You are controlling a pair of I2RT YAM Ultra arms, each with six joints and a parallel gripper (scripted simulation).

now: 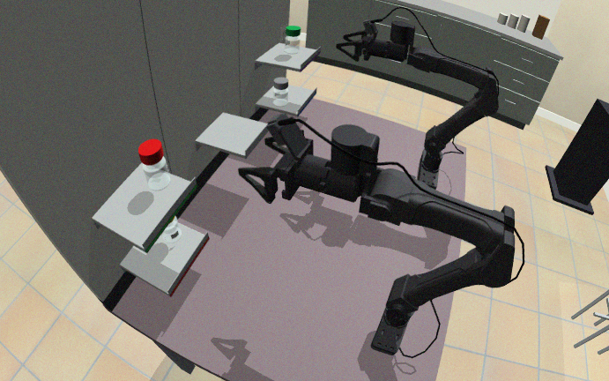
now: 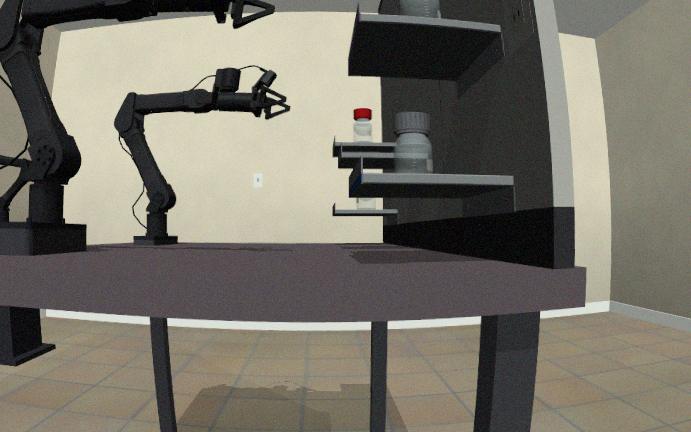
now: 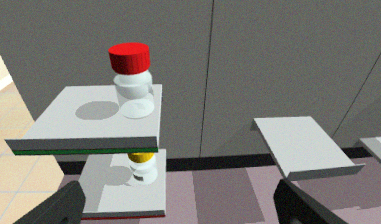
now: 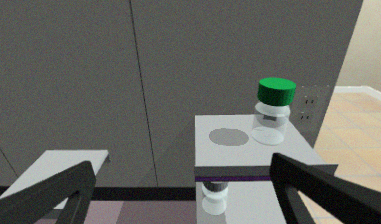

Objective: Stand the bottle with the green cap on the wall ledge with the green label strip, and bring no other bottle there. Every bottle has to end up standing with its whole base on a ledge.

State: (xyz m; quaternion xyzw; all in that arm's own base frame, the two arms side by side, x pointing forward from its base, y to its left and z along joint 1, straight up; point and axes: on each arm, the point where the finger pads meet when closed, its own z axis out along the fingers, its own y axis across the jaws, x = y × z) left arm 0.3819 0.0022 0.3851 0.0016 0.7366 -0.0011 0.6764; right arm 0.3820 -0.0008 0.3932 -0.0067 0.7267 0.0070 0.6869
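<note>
The green-capped bottle is 220 mm ahead of my right hand, 140 mm to the right of it and 90 mm below it. Round my right hand: grey-capped bottle: 220 mm ahead, 50 mm to the right, 280 mm below; red-capped bottle: 230 mm ahead, 630 mm to the left, 90 mm below.
</note>
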